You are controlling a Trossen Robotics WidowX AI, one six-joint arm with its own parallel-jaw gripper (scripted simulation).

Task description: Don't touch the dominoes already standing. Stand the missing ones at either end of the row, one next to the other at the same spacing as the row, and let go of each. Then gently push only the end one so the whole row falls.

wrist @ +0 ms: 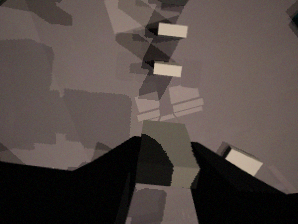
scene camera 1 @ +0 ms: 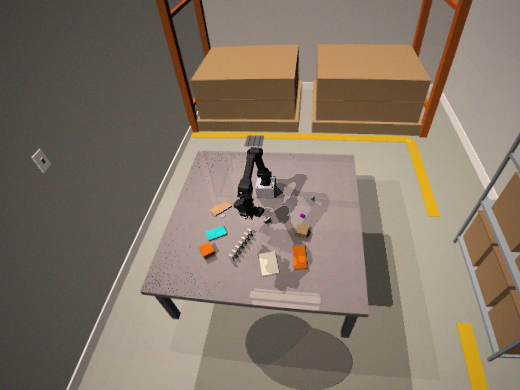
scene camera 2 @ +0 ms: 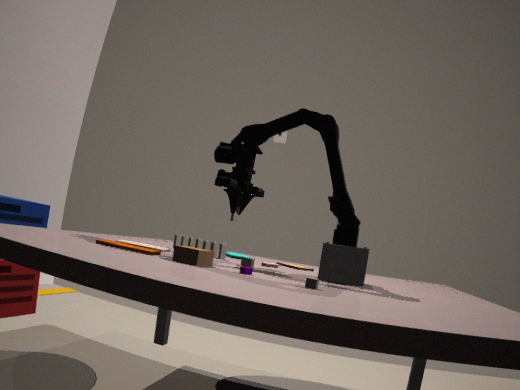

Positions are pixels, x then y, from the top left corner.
Scene:
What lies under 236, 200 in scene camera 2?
My gripper.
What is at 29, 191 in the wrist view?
My gripper.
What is my gripper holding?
A pale domino.

